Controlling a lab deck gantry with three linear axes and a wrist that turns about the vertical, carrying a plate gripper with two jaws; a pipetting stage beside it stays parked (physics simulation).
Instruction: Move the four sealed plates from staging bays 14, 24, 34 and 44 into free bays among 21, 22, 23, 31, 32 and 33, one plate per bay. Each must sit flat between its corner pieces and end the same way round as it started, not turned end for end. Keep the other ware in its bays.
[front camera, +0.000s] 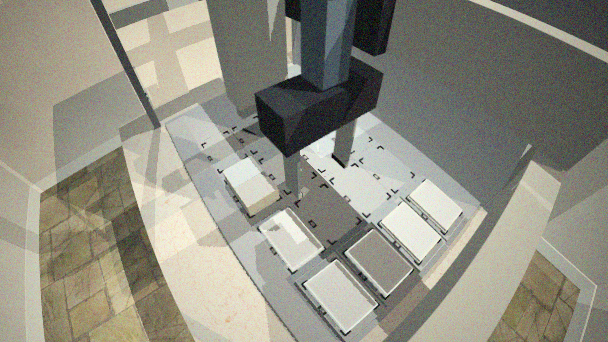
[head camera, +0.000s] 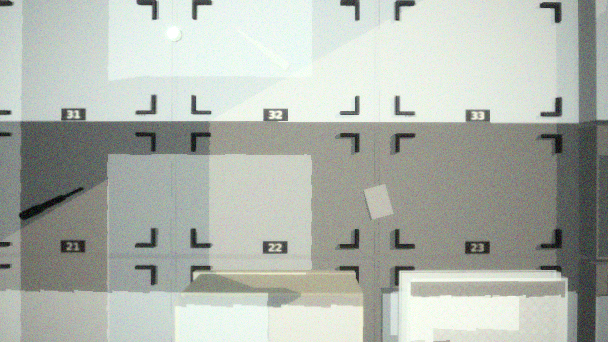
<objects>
my gripper: front camera 317, 175; not seen in the head camera view (out of frame)
tall pale box: front camera; head camera
same spot on tall pale box: (head camera: 215, 298) = (front camera: 254, 162)
</objects>
